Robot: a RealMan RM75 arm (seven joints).
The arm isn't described. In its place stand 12 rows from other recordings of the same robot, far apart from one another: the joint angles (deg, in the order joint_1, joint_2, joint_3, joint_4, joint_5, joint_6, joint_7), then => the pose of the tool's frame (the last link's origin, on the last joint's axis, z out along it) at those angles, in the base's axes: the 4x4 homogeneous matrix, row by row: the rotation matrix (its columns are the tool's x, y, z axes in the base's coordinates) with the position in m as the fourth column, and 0 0 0 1 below.
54.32, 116.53, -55.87, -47.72, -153.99, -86.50, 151.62 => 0.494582 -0.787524 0.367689 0.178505; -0.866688 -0.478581 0.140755 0.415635; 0.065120 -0.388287 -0.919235 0.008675; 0 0 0 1
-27.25, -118.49, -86.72, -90.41, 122.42, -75.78, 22.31 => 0.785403 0.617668 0.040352 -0.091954; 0.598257 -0.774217 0.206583 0.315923; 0.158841 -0.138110 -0.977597 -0.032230; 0 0 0 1
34.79, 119.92, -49.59, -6.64, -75.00, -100.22, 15.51 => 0.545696 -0.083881 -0.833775 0.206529; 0.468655 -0.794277 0.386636 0.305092; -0.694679 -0.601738 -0.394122 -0.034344; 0 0 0 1
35.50, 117.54, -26.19, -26.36, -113.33, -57.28, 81.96 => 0.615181 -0.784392 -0.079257 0.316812; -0.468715 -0.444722 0.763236 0.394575; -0.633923 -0.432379 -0.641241 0.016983; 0 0 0 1
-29.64, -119.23, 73.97, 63.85, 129.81, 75.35, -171.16 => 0.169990 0.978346 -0.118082 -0.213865; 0.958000 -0.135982 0.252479 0.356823; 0.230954 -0.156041 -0.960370 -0.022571; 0 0 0 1
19.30, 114.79, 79.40, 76.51, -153.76, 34.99, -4.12 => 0.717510 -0.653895 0.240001 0.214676; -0.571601 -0.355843 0.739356 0.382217; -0.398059 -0.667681 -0.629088 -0.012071; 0 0 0 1
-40.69, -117.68, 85.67, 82.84, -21.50, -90.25, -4.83 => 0.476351 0.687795 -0.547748 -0.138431; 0.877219 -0.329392 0.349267 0.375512; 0.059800 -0.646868 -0.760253 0.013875; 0 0 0 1
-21.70, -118.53, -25.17, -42.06, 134.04, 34.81, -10.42 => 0.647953 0.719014 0.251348 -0.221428; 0.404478 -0.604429 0.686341 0.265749; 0.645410 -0.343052 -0.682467 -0.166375; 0 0 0 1
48.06, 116.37, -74.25, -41.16, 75.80, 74.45, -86.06 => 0.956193 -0.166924 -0.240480 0.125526; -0.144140 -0.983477 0.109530 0.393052; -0.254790 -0.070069 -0.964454 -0.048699; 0 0 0 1
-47.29, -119.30, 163.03, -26.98, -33.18, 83.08, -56.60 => 0.782750 0.470363 0.407506 -0.254126; 0.141270 -0.772000 0.619724 0.387111; 0.606090 -0.427521 -0.670732 0.006514; 0 0 0 1
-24.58, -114.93, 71.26, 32.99, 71.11, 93.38, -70.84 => 0.617382 0.317670 0.719670 -0.221772; 0.192476 -0.948032 0.253353 0.304399; 0.762753 -0.017897 -0.646442 -0.001427; 0 0 0 1
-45.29, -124.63, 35.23, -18.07, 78.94, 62.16, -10.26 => 0.813097 0.405326 0.417832 -0.209028; 0.088893 -0.795802 0.598997 0.304780; 0.575300 -0.449901 -0.683095 -0.160577; 0 0 0 1
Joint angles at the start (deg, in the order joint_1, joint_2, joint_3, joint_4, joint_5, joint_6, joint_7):
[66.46, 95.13, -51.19, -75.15, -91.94, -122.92, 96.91]
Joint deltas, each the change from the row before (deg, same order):
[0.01, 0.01, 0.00, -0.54, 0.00, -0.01, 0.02]
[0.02, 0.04, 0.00, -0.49, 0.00, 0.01, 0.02]
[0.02, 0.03, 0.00, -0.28, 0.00, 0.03, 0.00]
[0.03, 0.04, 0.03, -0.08, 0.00, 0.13, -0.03]
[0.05, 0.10, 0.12, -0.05, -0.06, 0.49, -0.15]
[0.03, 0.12, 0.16, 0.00, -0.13, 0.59, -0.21]
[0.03, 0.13, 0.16, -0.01, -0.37, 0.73, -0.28]
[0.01, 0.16, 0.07, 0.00, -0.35, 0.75, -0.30]
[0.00, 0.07, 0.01, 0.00, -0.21, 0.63, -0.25]
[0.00, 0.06, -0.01, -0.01, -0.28, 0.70, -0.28]
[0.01, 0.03, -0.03, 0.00, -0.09, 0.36, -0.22]
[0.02, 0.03, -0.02, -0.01, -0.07, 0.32, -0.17]
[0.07, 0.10, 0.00, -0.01, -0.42, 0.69, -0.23]
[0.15, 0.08, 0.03, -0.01, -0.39, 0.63, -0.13]
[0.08, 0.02, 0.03, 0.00, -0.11, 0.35, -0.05]
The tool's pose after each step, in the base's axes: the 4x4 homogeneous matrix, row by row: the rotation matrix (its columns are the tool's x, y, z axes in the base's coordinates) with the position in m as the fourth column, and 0 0 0 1 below. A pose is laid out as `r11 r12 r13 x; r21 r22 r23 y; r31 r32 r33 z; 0 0 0 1`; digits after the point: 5 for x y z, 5 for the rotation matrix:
0.66841 0.72205 -0.17851 -0.04409; 0.71029 -0.69087 -0.13488 0.33552; -0.22072 -0.03663 -0.97465 0.19958; 0 0 0 1
0.66397 0.72665 -0.17644 -0.04488; 0.71569 -0.68591 -0.13162 0.33462; -0.21666 -0.03888 -0.97547 0.19967; 0 0 0 1
0.66114 0.72942 -0.17564 -0.04543; 0.71895 -0.68286 -0.12963 0.33412; -0.21449 -0.04057 -0.97588 0.19969; 0 0 0 1
0.65948 0.73041 -0.17775 -0.04599; 0.72039 -0.68162 -0.12817 0.33413; -0.21477 -0.04352 -0.97569 0.19965; 0 0 0 1
0.65644 0.73100 -0.18634 -0.04731; 0.72261 -0.68024 -0.12290 0.33480; -0.21660 -0.05397 -0.97477 0.19961; 0 0 0 1
0.65386 0.73058 -0.19677 -0.04857; 0.72437 -0.67957 -0.11612 0.33586; -0.21856 -0.06661 -0.97355 0.19956; 0 0 0 1
0.65253 0.72891 -0.20710 -0.04982; 0.72592 -0.67971 -0.10509 0.33751; -0.21736 -0.08176 -0.97266 0.19942; 0 0 0 1
0.65127 0.72726 -0.21664 -0.05099; 0.72733 -0.67966 -0.09511 0.33915; -0.21641 -0.09563 -0.97161 0.19888; 0 0 0 1
0.64975 0.72636 -0.22412 -0.05200; 0.72900 -0.67896 -0.08699 0.34042; -0.21536 -0.10686 -0.97067 0.19866; 0 0 0 1
0.64847 0.72519 -0.23147 -0.05306; 0.73085 -0.67816 -0.07716 0.34191; -0.21293 -0.11914 -0.96978 0.19844; 0 0 0 1
0.64631 0.72589 -0.23532 -0.05372; 0.73300 -0.67630 -0.07298 0.34257; -0.21212 -0.12532 -0.96917 0.19828; 0 0 0 1
0.64436 0.72646 -0.23888 -0.05440; 0.73488 -0.67464 -0.06936 0.34312; -0.21155 -0.13086 -0.96857 0.19815; 0 0 0 1
0.64411 0.72462 -0.24505 -0.05567; 0.73619 -0.67423 -0.05868 0.34476; -0.20774 -0.14261 -0.96773 0.19773; 0 0 0 1
0.64379 0.72291 -0.25087 -0.05734; 0.73743 -0.67366 -0.04879 0.34620; -0.20427 -0.15359 -0.96679 0.19752; 0 0 0 1
0.64298 0.72215 -0.25512 -0.05836; 0.73833 -0.67299 -0.04416 0.34685; -0.20358 -0.15997 -0.96590 0.19762; 0 0 0 1

